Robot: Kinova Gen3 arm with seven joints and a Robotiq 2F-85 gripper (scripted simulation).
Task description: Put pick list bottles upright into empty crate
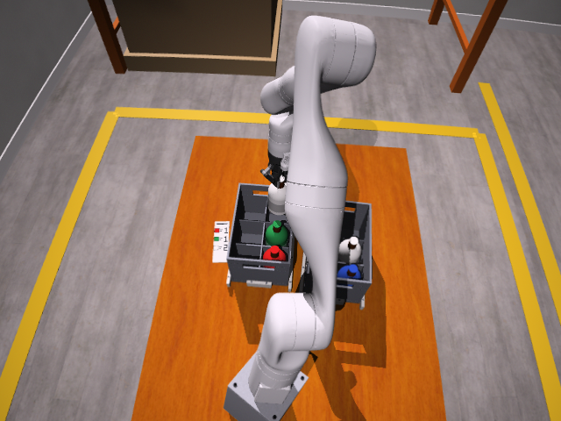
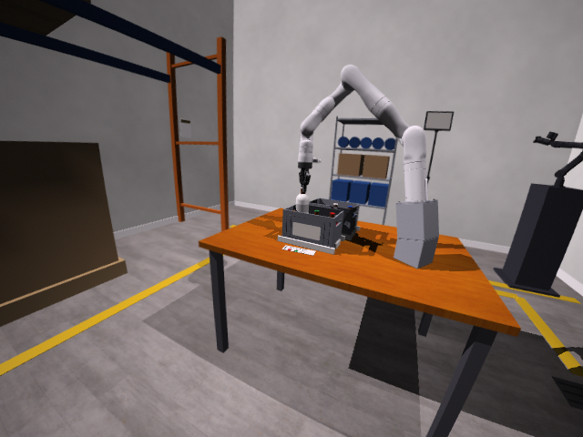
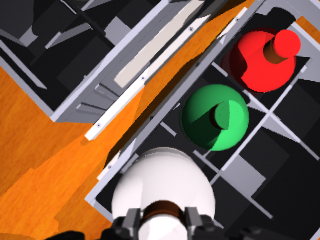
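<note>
The green bottle is 190 mm below my hand, 90 mm behind it and 10 mm to the left of it. Also, from my hand: pick list (270 mm below, 200 mm to the left, 70 mm behind); then blue bottle (230 mm behind, 220 mm to the right, 190 mm below); then red bottle (190 mm below, 180 mm behind, 10 mm to the left).
</note>
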